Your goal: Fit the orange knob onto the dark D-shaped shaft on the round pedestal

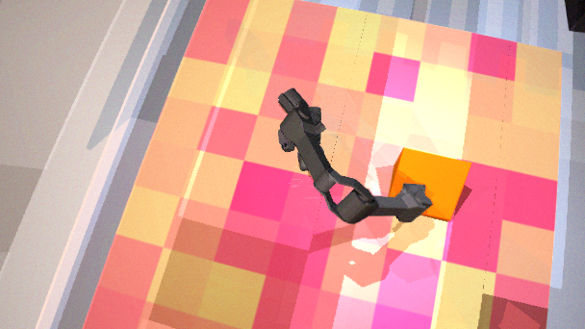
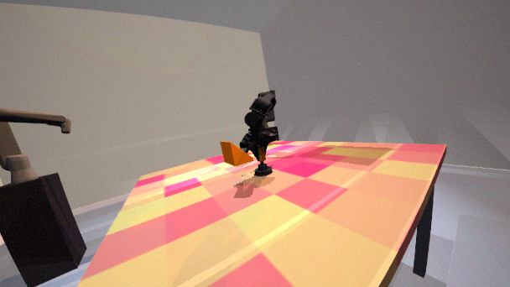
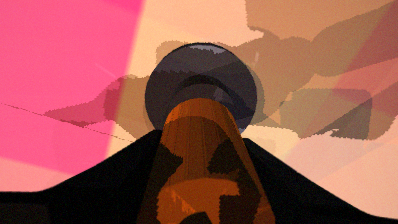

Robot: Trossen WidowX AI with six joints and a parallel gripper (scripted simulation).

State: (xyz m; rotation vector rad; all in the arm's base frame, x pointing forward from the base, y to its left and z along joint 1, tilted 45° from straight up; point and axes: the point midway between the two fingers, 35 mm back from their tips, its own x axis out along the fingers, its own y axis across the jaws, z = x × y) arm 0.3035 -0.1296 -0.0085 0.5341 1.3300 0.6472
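Right now my gripper tip is 2 cm below the orange knob. Also, from my gripper tip: round dark pedestal (4 cm below).
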